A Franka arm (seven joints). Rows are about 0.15 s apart.
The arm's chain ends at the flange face. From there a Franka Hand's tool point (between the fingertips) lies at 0.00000 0.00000 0.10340 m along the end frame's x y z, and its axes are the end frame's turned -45 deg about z.
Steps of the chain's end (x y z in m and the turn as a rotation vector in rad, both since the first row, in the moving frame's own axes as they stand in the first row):
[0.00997 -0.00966 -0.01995 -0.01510 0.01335 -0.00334]
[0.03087 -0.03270 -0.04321 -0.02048 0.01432 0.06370]
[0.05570 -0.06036 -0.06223 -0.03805 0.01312 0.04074]
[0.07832 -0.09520 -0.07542 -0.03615 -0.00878 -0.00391]
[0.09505 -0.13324 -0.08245 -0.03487 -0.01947 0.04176]
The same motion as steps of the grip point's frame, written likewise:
[0.01376 0.00230 -0.01997 -0.02012 -0.00124 -0.00334]
[0.04442 0.00123 -0.04324 -0.02461 -0.00436 0.06370]
[0.08017 0.00041 -0.06231 -0.03618 -0.01763 0.04074]
[0.11942 -0.00993 -0.07549 -0.01935 -0.03177 -0.00391]
[0.15743 -0.02596 -0.08253 -0.01089 -0.03842 0.04176]

